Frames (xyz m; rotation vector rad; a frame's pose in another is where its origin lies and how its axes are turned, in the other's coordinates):
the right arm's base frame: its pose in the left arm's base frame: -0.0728 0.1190 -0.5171 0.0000 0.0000 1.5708
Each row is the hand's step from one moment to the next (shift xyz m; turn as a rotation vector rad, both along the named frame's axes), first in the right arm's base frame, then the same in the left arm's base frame.
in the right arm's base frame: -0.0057 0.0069 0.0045 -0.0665 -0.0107 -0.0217
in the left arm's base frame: -0.0069 -0.0057 0.0045 0.0107 -0.0665 -0.0217
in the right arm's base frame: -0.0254 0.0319 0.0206 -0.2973 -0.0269 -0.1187
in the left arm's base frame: -0.0319 -0.0254 0.0206 0.0269 -0.2973 -0.1187
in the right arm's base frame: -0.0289 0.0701 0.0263 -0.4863 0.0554 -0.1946
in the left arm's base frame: -0.0701 -0.0289 0.0263 -0.0554 -0.4863 -0.1946
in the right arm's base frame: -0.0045 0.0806 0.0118 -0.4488 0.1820 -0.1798
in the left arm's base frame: -0.0806 -0.0045 0.0118 -0.1820 -0.4488 -0.1798
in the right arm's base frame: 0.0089 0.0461 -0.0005 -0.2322 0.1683 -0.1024
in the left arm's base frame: -0.0461 0.0089 -0.0005 -0.1683 -0.2322 -0.1024
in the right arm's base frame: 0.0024 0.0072 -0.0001 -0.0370 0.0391 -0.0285
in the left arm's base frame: -0.0072 0.0024 -0.0001 -0.0391 -0.0370 -0.0285
